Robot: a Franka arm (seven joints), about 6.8 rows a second.
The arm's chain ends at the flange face. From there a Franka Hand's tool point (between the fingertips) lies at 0.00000 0.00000 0.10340 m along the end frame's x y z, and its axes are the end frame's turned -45 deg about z.
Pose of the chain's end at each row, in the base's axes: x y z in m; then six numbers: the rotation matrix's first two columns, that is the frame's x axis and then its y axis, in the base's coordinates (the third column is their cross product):
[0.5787, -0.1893, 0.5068, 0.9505, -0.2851, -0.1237, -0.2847, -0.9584, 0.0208]
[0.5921, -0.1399, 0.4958, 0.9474, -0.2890, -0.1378, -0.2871, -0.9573, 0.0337]
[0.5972, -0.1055, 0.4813, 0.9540, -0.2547, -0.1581, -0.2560, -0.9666, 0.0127]
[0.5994, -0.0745, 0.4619, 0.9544, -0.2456, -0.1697, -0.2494, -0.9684, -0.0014]
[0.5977, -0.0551, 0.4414, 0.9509, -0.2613, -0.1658, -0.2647, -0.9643, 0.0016]
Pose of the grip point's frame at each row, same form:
[0.5658, -0.1877, 0.4042, 0.8734, 0.4761, -0.1022, 0.4708, -0.8793, -0.0728]
[0.5775, -0.1391, 0.3934, 0.8729, 0.4726, -0.1213, 0.4669, -0.8813, -0.0736]
[0.5811, -0.1026, 0.3792, 0.8556, 0.5034, -0.1208, 0.4936, -0.8636, -0.1028]
[0.5824, -0.0700, 0.3600, 0.8512, 0.5111, -0.1190, 0.4985, -0.8584, -0.1210]
[0.5811, -0.0507, 0.3394, 0.8596, 0.4971, -0.1184, 0.4852, -0.8666, -0.1161]

